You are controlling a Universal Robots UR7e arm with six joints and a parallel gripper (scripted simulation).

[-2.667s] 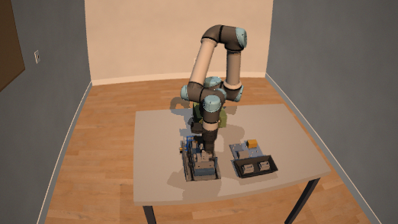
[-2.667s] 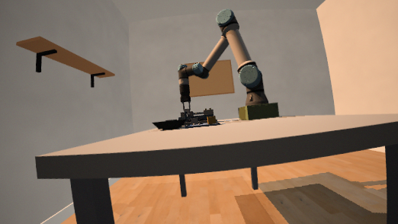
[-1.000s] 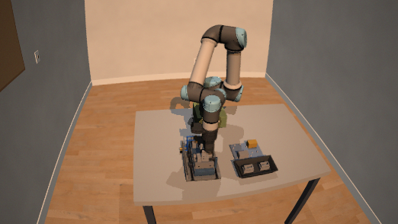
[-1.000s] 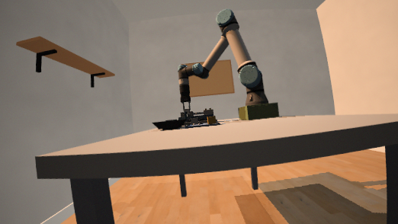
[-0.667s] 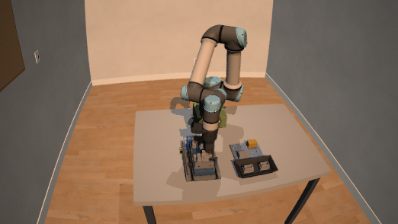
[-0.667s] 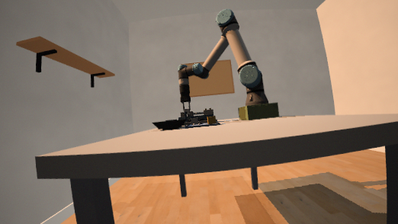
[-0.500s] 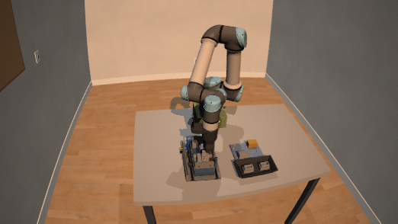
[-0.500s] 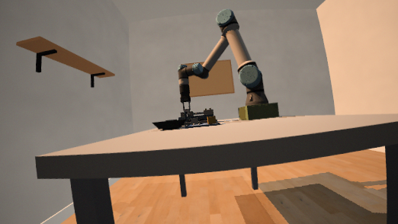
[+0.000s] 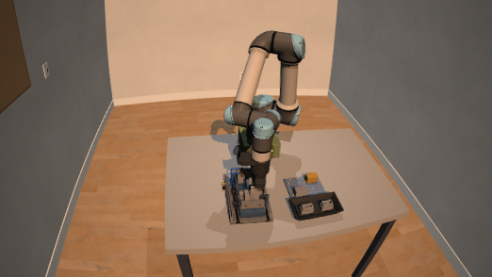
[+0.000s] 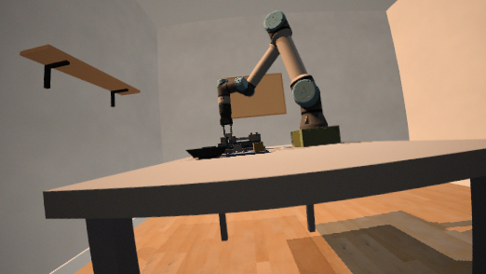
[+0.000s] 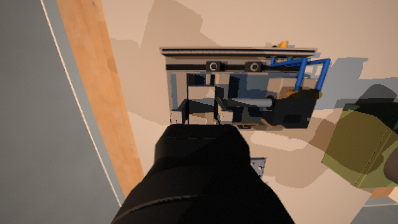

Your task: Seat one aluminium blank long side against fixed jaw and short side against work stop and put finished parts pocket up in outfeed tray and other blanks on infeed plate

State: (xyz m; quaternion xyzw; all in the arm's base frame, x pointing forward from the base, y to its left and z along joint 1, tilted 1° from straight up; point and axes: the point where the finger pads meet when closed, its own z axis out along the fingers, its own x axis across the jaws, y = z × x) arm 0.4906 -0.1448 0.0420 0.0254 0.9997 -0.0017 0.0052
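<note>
Now: hand 90 mm above the vise, 70 mm past it and 10 mm to the right of it. From my hand the other things lie so: brass blank 350 mm to the left, 150 mm behind, 100 mm below.
</note>
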